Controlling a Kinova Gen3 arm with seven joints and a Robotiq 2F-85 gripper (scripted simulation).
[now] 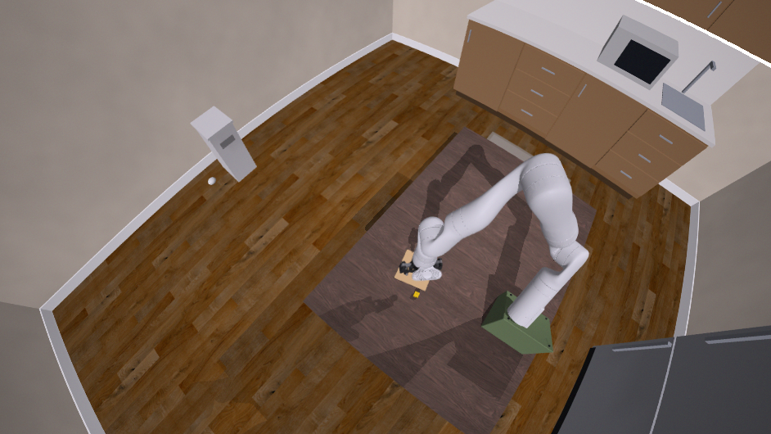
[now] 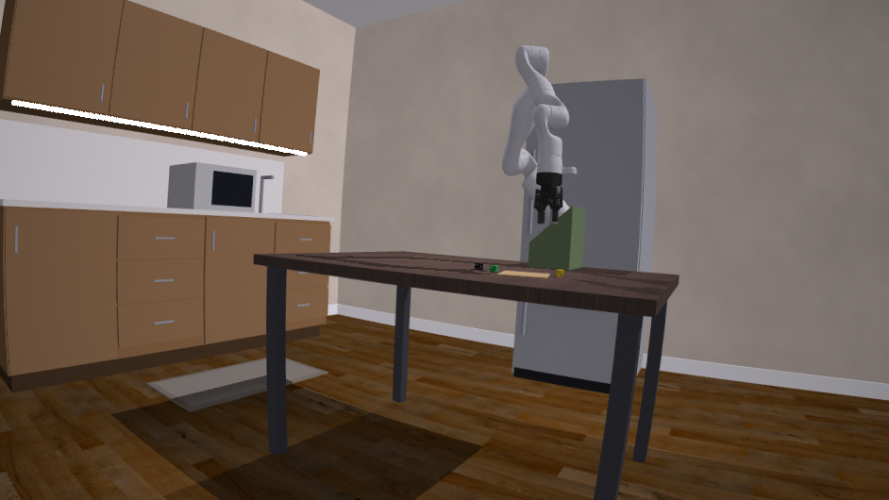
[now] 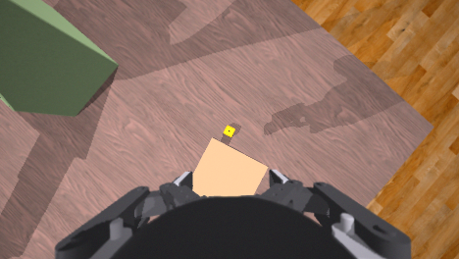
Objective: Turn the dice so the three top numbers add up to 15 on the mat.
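My gripper is now 15 cm above the yellow die, 4 cm to the right of it and 4 cm past it. Round my hand: black die 22 cm to the right, 15 cm below, 1 cm ahead; then green die 15 cm to the right, 15 cm below, 3 cm ahead; then tan mat 16 cm below, 5 cm to the right, 3 cm ahead.
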